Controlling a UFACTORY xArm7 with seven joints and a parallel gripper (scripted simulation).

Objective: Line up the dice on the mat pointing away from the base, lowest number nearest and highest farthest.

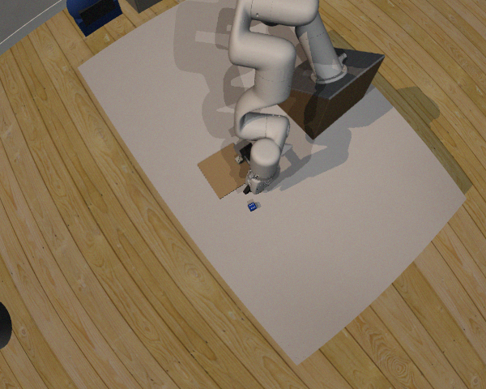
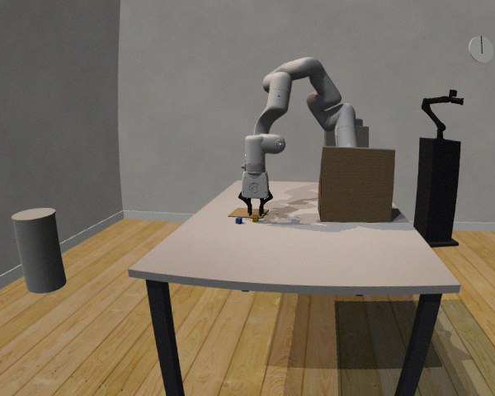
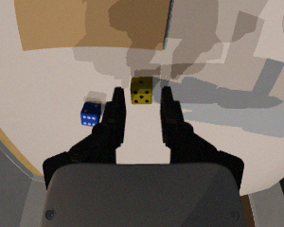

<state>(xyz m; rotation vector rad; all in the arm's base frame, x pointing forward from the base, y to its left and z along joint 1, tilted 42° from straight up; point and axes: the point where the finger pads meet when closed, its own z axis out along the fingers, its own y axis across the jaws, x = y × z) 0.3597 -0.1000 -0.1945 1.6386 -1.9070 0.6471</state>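
My hand is 40 mm above the yellow die. Also, from my hand: blue die 60 mm ahead, 30 mm to the left, 40 mm below; then brown mat 30 mm ahead, 120 mm to the right, 40 mm below; then white die 20 mm behind, 110 mm to the right, 30 mm below.
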